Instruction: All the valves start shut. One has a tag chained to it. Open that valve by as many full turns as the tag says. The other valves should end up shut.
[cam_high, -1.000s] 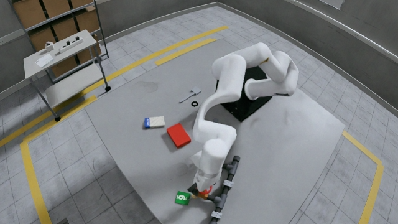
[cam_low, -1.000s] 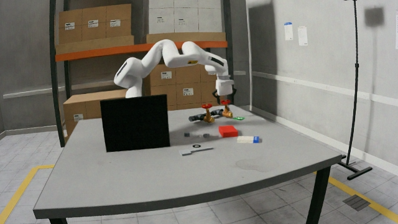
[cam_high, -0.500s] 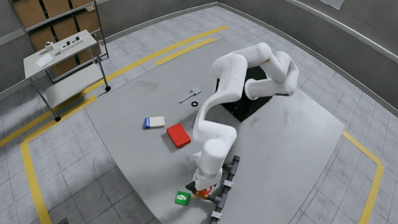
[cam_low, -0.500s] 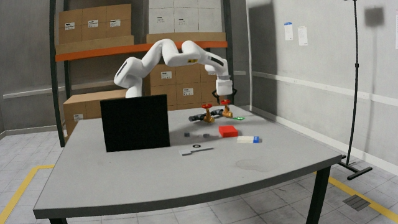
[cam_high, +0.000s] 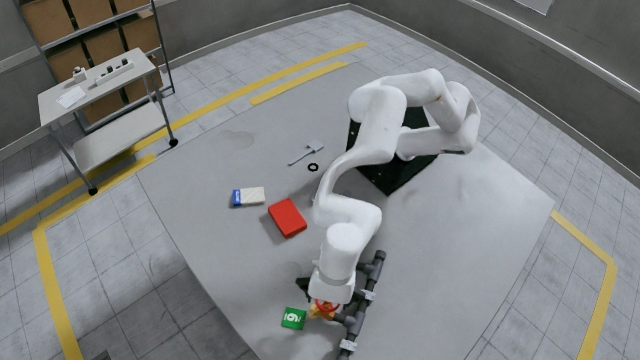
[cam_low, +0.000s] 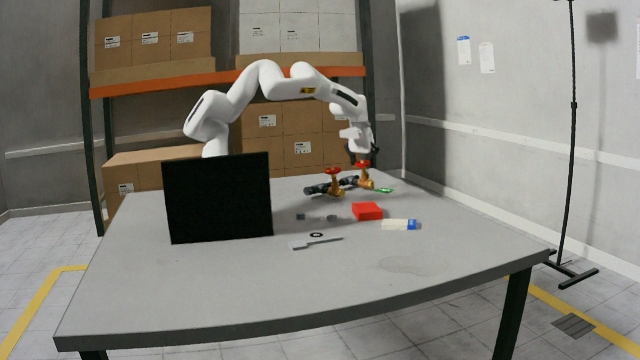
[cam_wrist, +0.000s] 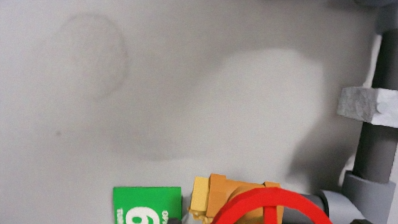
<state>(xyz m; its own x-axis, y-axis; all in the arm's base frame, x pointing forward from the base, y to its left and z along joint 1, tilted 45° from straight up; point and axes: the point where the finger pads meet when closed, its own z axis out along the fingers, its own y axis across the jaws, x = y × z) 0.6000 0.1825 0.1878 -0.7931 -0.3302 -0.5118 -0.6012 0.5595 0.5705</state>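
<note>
Right now the green tag is 7 cm ahead of my hand, 3 cm to the right of it and 11 cm below it. The rest, counted from my hand: grey nut (23 cm behind, 32 cm to the right, 11 cm below); white-and-blue box (5 cm behind, 47 cm to the right, 11 cm below); red block (11 cm behind, 32 cm to the right, 10 cm below).
</note>
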